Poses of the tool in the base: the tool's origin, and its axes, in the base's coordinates. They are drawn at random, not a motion.
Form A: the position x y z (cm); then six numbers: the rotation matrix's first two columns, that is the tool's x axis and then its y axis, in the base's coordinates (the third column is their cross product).
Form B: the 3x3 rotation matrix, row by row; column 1 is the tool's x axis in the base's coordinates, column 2 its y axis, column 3 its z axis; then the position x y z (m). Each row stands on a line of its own. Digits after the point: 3 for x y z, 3 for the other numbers.
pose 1, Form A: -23.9 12.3 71.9 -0.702 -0.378 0.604 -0.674 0.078 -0.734
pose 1, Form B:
-0.702 -0.674 0.230
-0.378 0.078 -0.922
0.604 -0.734 -0.310
-0.239 0.123 0.719

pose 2, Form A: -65.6 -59.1 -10.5 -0.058 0.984 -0.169 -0.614 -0.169 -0.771
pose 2, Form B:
-0.058 -0.614 -0.787
0.984 -0.169 0.059
-0.169 -0.771 0.614
-0.656 -0.591 -0.105

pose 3, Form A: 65.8 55.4 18.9 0.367 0.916 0.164 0.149 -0.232 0.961
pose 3, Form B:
0.367 0.149 0.918
0.916 -0.232 -0.328
0.164 0.961 -0.222
0.658 0.554 0.189

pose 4, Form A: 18.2 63.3 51.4 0.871 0.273 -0.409 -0.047 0.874 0.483
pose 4, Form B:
0.871 -0.047 0.489
0.273 0.874 -0.401
-0.409 0.483 0.774
0.182 0.633 0.514

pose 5, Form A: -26.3 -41.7 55.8 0.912 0.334 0.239 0.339 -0.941 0.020
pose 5, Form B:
0.912 0.339 0.232
0.334 -0.941 0.063
0.239 0.020 -0.971
-0.263 -0.417 0.558

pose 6, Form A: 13.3 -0.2 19.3 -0.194 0.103 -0.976 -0.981 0.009 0.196
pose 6, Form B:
-0.194 -0.981 0.029
0.103 0.009 0.995
-0.976 0.196 0.099
0.133 -0.002 0.193

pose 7, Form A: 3.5 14.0 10.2 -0.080 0.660 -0.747 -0.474 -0.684 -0.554
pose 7, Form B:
-0.080 -0.474 -0.877
0.660 -0.684 0.310
-0.747 -0.554 0.368
0.035 0.140 0.102

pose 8, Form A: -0.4 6.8 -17.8 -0.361 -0.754 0.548 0.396 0.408 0.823
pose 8, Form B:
-0.361 0.396 -0.844
-0.754 0.408 0.514
0.548 0.823 0.151
-0.004 0.068 -0.178

